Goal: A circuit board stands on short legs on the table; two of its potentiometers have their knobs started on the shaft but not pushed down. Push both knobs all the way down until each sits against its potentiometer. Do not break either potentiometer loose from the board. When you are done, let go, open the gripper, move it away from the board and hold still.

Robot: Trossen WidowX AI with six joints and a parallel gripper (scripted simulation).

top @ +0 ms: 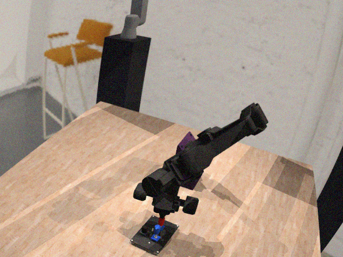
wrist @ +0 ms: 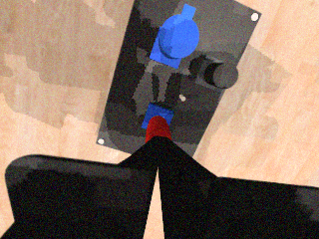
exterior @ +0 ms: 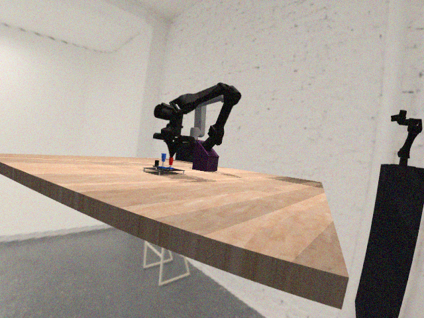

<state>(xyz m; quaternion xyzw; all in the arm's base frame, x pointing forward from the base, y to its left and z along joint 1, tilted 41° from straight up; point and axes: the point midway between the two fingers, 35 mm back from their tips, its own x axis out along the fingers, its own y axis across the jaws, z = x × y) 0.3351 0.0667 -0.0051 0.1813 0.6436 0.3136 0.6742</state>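
Now: the red knob 20 mm below my gripper tip. Round my gripper tip: blue knob 60 mm ahead, 10 mm to the left.
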